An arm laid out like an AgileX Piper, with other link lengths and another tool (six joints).
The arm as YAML. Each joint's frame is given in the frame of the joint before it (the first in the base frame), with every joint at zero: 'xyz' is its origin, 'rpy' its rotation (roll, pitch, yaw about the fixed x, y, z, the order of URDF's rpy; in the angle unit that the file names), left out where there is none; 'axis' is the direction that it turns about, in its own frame. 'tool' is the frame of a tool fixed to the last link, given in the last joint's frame.
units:
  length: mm
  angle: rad
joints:
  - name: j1
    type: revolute
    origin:
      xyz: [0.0, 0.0, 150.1]
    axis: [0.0, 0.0, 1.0]
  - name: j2
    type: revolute
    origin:
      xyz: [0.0, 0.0, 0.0]
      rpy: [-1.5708, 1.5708, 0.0]
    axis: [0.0, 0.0, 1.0]
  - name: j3
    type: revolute
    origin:
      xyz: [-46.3, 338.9, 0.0]
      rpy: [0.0, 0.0, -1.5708]
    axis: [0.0, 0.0, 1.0]
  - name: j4
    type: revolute
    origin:
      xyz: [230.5, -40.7, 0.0]
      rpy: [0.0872, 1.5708, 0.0]
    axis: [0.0, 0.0, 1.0]
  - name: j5
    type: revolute
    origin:
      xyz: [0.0, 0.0, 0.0]
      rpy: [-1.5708, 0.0, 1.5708]
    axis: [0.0, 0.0, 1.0]
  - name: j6
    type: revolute
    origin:
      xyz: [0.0, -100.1, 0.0]
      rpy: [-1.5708, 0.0, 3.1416]
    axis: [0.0, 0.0, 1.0]
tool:
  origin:
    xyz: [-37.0, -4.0, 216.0]
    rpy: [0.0, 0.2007, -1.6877]
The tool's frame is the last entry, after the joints.
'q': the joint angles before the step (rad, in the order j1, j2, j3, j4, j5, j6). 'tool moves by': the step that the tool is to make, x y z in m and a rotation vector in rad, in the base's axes. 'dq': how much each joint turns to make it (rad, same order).
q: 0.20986, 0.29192, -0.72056, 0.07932, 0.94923, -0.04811
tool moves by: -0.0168, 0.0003, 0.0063, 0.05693, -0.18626, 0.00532
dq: 0.00033, -0.22672, 0.09507, 0.01711, -0.06260, -0.00052
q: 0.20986, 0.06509, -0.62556, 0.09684, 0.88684, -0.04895
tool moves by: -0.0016, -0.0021, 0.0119, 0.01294, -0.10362, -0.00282
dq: 0.00015, -0.08068, 0.03423, -0.00128, -0.05701, -0.01156
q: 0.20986, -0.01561, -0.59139, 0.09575, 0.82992, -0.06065
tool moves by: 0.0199, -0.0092, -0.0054, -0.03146, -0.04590, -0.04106
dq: -0.01566, -0.00291, 0.09245, -0.03263, -0.12745, -0.02037
